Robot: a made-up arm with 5 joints.
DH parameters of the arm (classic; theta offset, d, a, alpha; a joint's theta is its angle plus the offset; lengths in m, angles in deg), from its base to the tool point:
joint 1: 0 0.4 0 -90
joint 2: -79.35 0 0.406 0
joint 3: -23.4 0 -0.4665 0
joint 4: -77.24 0 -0.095 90
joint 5: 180 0.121 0 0
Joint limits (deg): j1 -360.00..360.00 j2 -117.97..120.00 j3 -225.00..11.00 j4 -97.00..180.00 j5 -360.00..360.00
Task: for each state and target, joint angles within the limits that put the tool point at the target. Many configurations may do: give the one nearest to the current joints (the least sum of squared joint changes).
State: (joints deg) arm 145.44 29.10 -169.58 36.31 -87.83
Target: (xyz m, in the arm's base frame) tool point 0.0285 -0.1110 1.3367
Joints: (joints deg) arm 104.40 11.29 -204.68 28.25 -87.83
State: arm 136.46 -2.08 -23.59 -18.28 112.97
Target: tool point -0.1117 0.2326 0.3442
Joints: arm 115.65 -17.34 11.00 -38.74 112.97
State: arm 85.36 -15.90 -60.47 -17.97 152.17
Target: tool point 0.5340 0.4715 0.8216
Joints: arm 41.44 6.37 -77.54 -13.24 152.17
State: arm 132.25 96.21 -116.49 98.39 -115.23
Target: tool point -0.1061 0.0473 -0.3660
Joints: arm 155.97 120.00 -102.02 96.24 -115.23
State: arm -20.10 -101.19 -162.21 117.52 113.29
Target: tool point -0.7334 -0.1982 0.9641
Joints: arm 15.12 -71.97 -157.73 91.59 113.29
